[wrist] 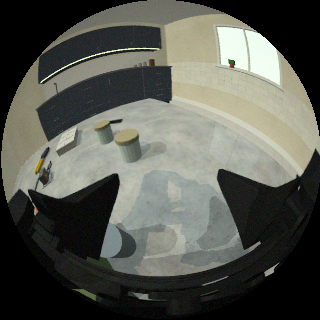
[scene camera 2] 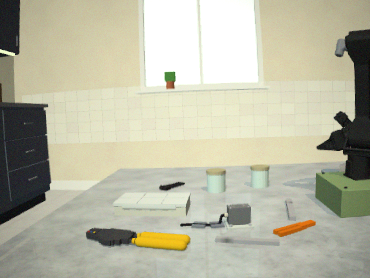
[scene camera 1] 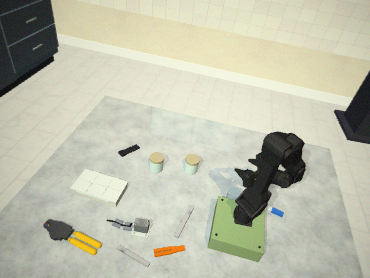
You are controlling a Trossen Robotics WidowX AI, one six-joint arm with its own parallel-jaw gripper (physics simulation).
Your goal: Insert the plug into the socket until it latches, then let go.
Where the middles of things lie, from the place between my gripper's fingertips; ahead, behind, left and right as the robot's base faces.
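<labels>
Relative to the white tiled block [scene camera 2: 168, 204], my gripper is 160 mm to the right of it, 550 mm short of it and 110 mm above it.
</labels>
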